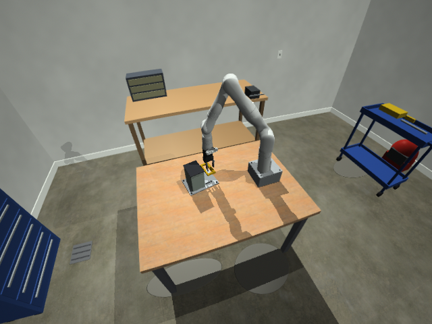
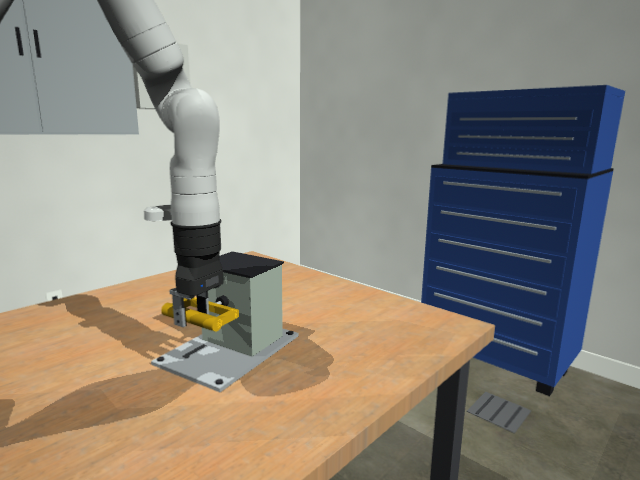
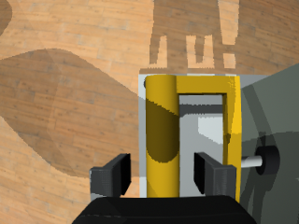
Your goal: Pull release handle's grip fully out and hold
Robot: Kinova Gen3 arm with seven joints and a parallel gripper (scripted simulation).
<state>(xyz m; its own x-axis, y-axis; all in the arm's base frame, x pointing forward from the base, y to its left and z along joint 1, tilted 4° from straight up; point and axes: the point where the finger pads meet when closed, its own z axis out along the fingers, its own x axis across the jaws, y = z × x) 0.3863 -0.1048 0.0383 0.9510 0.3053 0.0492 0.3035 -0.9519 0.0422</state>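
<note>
My hand is 110 mm above the grey base plate, 90 mm short of it and 30 mm to the right of it.
</note>
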